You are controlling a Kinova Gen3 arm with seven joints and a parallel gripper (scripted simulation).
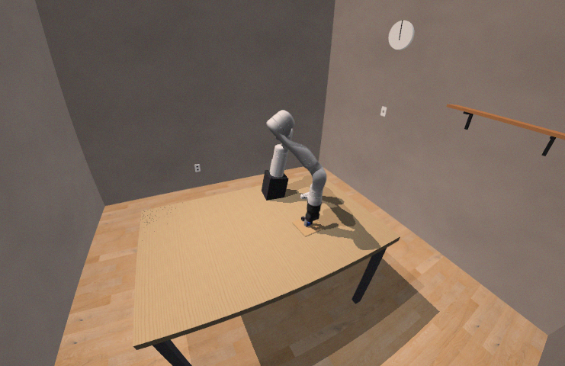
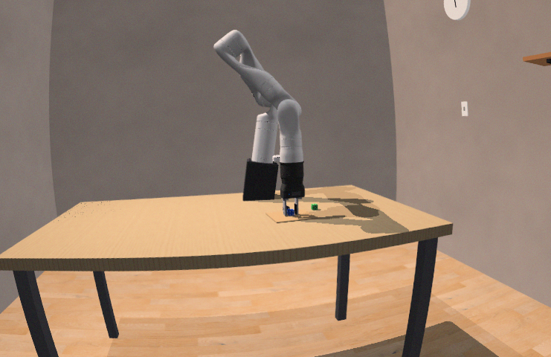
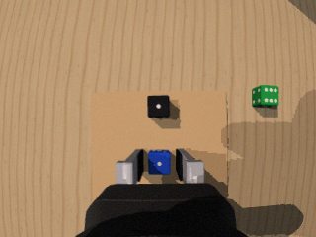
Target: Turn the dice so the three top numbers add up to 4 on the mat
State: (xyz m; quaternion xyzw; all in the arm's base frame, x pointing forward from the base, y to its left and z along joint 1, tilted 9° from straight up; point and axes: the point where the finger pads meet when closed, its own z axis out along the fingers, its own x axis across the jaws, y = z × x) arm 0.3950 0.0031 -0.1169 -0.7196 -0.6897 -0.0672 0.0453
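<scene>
Right now my hand is 1 cm above the blue die. From my hand the other things lie so: black die (5 cm behind, 1 cm below); then tan mat (2 cm below); then green die (11 cm to the left, 6 cm behind, 1 cm below).
</scene>
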